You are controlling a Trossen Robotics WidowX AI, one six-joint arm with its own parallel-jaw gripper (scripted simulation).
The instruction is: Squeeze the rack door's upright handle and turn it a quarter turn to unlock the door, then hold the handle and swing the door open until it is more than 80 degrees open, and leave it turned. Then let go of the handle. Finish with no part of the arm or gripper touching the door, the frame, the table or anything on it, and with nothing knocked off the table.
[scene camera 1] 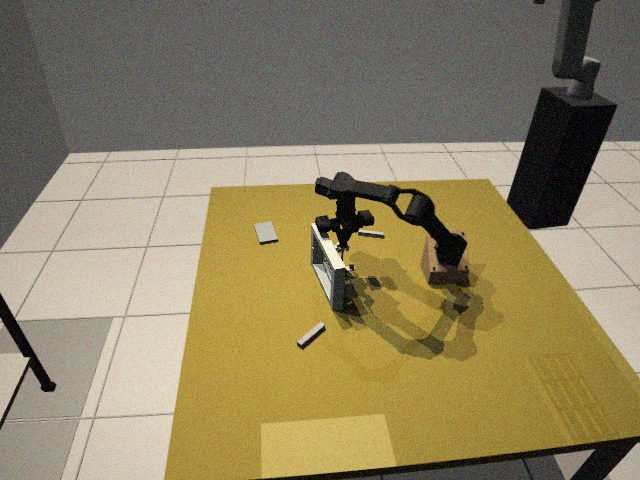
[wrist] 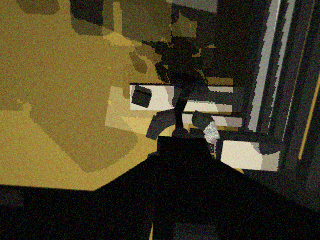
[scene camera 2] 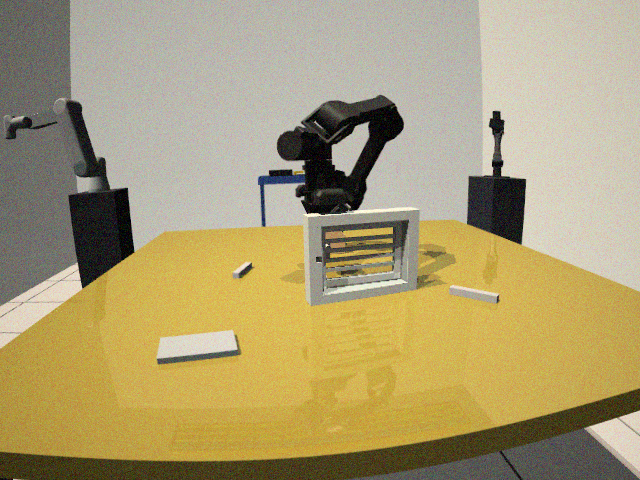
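A white rack frame and a flat grey plate can be seen in the pictures, and so can my gripper. The wrist view shows my gripper too.
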